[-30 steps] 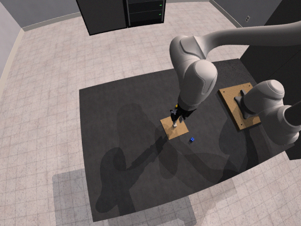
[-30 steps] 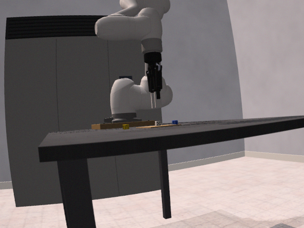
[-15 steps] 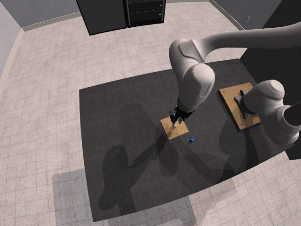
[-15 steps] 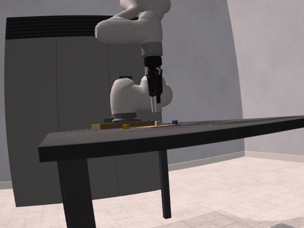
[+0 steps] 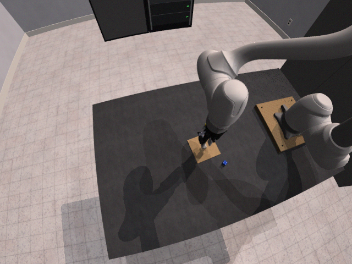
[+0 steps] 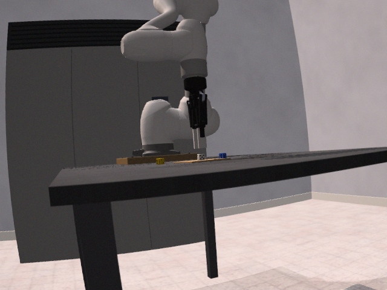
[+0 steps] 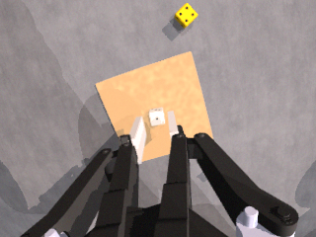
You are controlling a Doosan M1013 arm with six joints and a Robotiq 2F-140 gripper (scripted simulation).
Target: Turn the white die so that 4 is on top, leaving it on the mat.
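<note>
My gripper is now 60 mm above the white die. Round my hand: blue die: 110 mm to the left, 80 mm behind, 70 mm below; then tan mat: 70 mm below; then yellow die: 120 mm to the right, 70 mm below, 60 mm behind.
</note>
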